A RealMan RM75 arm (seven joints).
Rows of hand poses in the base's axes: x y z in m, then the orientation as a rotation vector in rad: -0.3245, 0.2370, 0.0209, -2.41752, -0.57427, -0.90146; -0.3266, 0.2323, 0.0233, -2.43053, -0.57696, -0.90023; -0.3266, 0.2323, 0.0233, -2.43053, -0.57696, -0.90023; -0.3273, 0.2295, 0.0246, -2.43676, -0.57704, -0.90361; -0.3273, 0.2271, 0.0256, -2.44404, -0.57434, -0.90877; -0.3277, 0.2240, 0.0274, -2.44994, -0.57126, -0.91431; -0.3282, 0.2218, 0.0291, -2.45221, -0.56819, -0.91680; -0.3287, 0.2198, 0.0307, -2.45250, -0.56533, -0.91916; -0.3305, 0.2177, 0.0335, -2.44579, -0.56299, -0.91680; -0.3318, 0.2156, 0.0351, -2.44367, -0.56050, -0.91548; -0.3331, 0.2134, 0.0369, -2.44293, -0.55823, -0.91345; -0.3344, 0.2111, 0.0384, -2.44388, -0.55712, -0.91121; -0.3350, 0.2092, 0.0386, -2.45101, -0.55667, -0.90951; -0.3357, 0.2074, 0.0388, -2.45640, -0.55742, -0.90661; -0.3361, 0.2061, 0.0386, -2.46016, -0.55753, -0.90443; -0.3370, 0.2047, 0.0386, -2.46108, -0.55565, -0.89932; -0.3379, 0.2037, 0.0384, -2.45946, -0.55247, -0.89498; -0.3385, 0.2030, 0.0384, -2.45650, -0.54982, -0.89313; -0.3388, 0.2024, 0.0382, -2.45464, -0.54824, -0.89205; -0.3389, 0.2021, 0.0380, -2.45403, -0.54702, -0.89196; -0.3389, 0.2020, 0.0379, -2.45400, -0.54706, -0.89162; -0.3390, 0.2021, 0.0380, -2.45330, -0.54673, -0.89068; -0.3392, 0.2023, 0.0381, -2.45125, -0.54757, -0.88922; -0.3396, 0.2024, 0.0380, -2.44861, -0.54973, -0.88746
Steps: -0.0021, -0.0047, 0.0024, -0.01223, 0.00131, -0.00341; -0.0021, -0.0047, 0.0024, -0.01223, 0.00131, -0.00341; -0.0028, -0.0075, 0.0037, -0.01800, -0.00062, -0.00685; -0.0028, -0.0099, 0.0047, -0.02375, -0.00312, -0.01282; -0.0032, -0.0130, 0.0065, -0.02819, -0.00591, -0.01856; -0.0037, -0.0152, 0.0082, -0.02919, -0.00682, -0.02196; -0.0042, -0.0172, 0.0098, -0.02855, -0.00784, -0.02440; -0.0060, -0.0193, 0.0126, -0.02155, -0.00619, -0.02240; -0.0073, -0.0214, 0.0142, -0.01858, -0.00488, -0.02264; -0.0086, -0.0236, 0.0160, -0.01682, -0.00301, -0.02311; -0.0099, -0.0259, 0.0175, -0.01697, -0.00111, -0.02354; -0.0105, -0.0278, 0.0177, -0.02281, 0.00073, -0.02623; -0.0112, -0.0296, 0.0179, -0.02749, 0.00302, -0.02719; -0.0116, -0.0309, 0.0177, -0.03058, 0.00481, -0.02806; -0.0125, -0.0323, 0.0177, -0.03013, 0.00889, -0.02815; -0.0134, -0.0333, 0.0175, -0.02703, 0.01253, -0.02818; -0.0140, -0.0340, 0.0175, -0.02323, 0.01420, -0.02803; -0.0143, -0.0346, 0.0173, -0.02088, 0.01517, -0.02791; -0.0144, -0.0349, 0.0171, -0.01986, 0.01546, -0.02836; -0.0144, -0.0350, 0.0170, -0.01981, 0.01569, -0.02823; -0.0145, -0.0349, 0.0171, -0.01898, 0.01637, -0.02789; -0.0147, -0.0347, 0.0172, -0.01739, 0.01708, -0.02616; -0.0151, -0.0346, 0.0171, -0.01578, 0.01766, -0.02333
